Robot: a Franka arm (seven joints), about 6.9 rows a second.
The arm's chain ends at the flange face. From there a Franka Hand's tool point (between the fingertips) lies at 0.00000 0.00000 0.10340 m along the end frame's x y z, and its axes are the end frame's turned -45 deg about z.
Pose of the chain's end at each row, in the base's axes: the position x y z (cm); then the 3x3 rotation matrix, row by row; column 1 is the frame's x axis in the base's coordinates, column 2 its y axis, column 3 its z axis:
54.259 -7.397 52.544; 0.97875 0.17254 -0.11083; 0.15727 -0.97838 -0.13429; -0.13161 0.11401 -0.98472
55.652 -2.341 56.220; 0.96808 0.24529 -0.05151; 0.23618 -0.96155 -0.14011; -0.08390 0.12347 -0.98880
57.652 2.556 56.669; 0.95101 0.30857 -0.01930; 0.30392 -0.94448 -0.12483; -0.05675 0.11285 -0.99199
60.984 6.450 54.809; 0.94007 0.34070 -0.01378; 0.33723 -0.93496 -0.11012; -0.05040 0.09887 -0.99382
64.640 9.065 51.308; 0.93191 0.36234 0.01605; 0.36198 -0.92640 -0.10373; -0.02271 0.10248 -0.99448
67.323 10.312 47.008; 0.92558 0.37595 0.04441; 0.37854 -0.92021 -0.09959; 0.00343 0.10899 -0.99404
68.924 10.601 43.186; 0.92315 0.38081 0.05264; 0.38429 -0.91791 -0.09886; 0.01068 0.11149 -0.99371
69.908 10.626 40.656; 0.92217 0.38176 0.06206; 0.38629 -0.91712 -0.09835; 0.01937 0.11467 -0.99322
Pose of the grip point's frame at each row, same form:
53.113 -8.786 42.362; 0.57008 0.81408 -0.11083; 0.80303 -0.58061 -0.13429; -0.17368 -0.01245 -0.98472
55.119 -3.790 45.996; 0.51109 0.85798 -0.05151; 0.84692 -0.51291 -0.14011; -0.14663 0.02798 -0.98880
57.452 1.265 46.412; 0.45427 0.89066 -0.01930; 0.88275 -0.45294 -0.12483; -0.11993 0.03967 -0.99199
60.842 5.311 44.533; 0.42382 0.90564 -0.01378; 0.89957 -0.42266 -0.11012; -0.10555 0.03427 -0.99382
64.806 7.992 41.025; 0.40275 0.91517 0.01605; 0.91102 -0.39911 -0.10373; -0.08852 0.05641 -0.99448
67.782 9.282 36.730; 0.38865 0.92032 0.04441; 0.91835 -0.38302 -0.09959; -0.07464 0.07949 -0.99404
69.468 9.579 32.911; 0.38349 0.92204 0.05264; 0.92079 -0.37733 -0.09886; -0.07128 0.08639 -0.99371
70.550 9.609 30.386; 0.38213 0.92202 0.06206; 0.92165 -0.37535 -0.09835; -0.06739 0.09478 -0.99322

